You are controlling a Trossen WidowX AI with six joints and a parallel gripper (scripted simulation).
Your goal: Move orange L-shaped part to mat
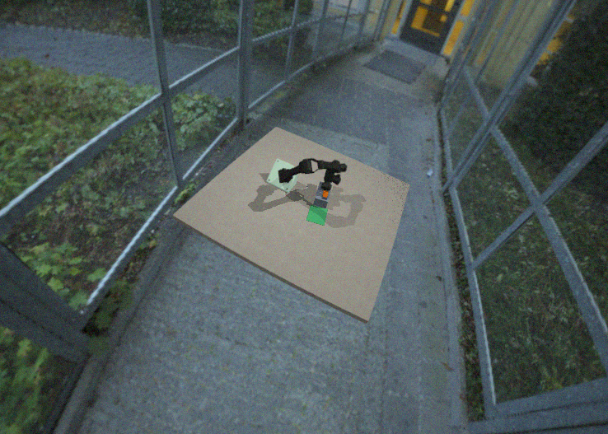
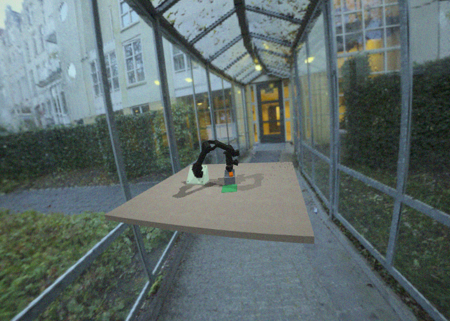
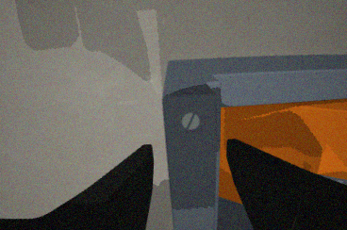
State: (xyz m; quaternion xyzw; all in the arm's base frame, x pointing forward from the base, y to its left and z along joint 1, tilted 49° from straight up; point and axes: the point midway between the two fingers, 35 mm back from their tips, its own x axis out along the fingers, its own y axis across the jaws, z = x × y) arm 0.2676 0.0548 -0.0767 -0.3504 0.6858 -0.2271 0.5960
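Now: the orange l-shaped part 50 mm to the right of my gripper tip. Round my gripper tip: green mat 40 mm ahead, 220 mm to the right, 60 mm below.
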